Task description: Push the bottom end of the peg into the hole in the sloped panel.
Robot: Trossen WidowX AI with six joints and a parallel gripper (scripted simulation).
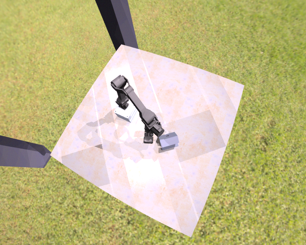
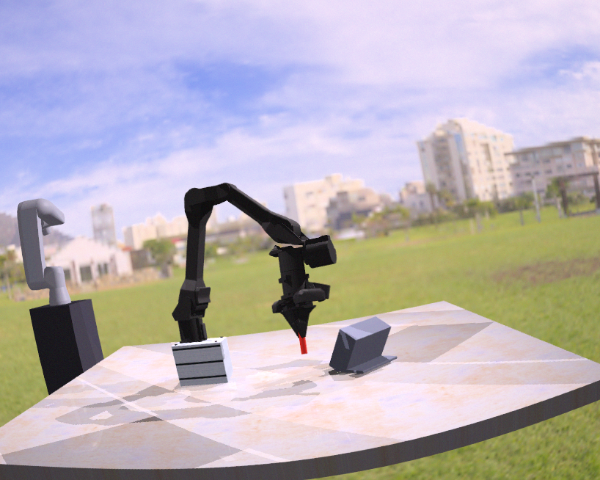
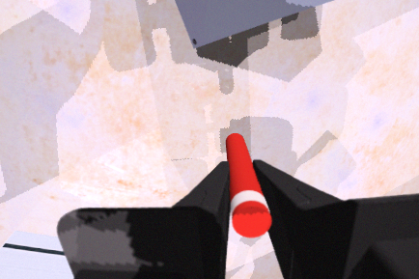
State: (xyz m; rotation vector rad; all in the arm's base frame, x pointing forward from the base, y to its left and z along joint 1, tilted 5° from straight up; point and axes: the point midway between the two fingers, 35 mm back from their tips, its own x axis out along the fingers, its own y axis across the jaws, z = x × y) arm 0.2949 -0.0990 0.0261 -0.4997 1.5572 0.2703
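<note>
The sloped grey panel is 130 mm ahead of my gripper tip, 50 mm to the left of it and 50 mm below it. From my gripper tip the other things lie so: round red peg 20 mm above.
</note>
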